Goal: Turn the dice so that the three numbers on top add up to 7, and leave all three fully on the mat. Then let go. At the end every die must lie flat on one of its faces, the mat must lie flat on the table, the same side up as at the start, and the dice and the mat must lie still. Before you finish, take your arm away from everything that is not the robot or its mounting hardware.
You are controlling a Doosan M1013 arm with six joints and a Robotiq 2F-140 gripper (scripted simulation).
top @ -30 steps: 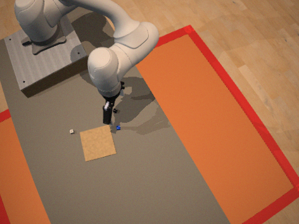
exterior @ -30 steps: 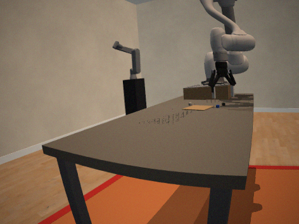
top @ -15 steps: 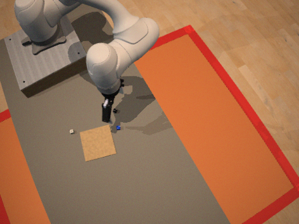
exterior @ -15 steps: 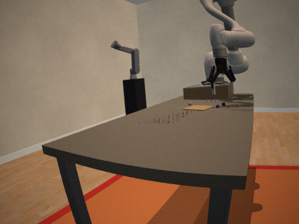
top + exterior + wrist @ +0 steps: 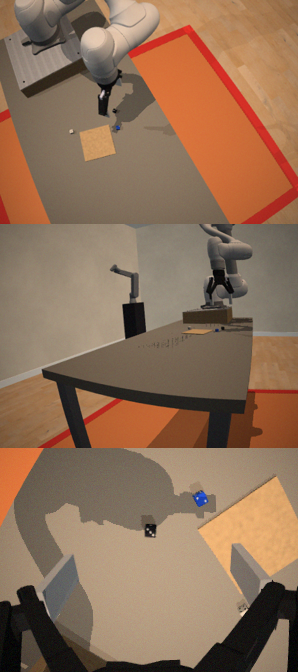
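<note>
Right now my hand is 230 mm to the left of the white die, 150 mm above it and 10 mm short of it. Round my hand: black die: 150 mm below, 10 mm to the right, 10 mm behind; tan mat: 160 mm below, 130 mm to the right, 100 mm ahead; blue die: 150 mm below, 70 mm ahead, 20 mm to the right.
</note>
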